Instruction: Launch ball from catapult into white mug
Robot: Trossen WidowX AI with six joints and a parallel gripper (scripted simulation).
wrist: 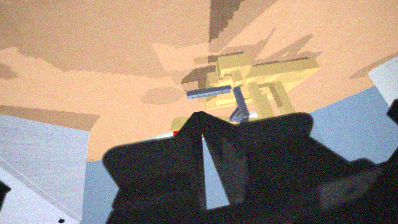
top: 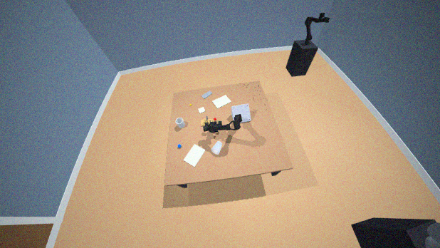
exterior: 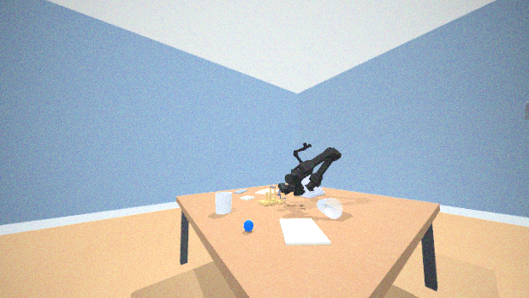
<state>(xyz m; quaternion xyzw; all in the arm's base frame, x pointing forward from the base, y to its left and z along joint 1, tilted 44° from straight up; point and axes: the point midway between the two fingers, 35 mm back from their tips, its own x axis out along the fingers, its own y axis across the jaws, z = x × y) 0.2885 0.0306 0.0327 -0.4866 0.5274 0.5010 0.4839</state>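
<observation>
My gripper tip is 4 cm to the left of the red ball, 2 cm past it and 1 cm below it. From my gripper tip the other things lie so: white mug 40 cm ahead, 8 cm to the right, 2 cm below; then catapult 5 cm ahead, 3 cm to the right; then small white card 26 cm to the right, 14 cm ahead, 5 cm below.
</observation>
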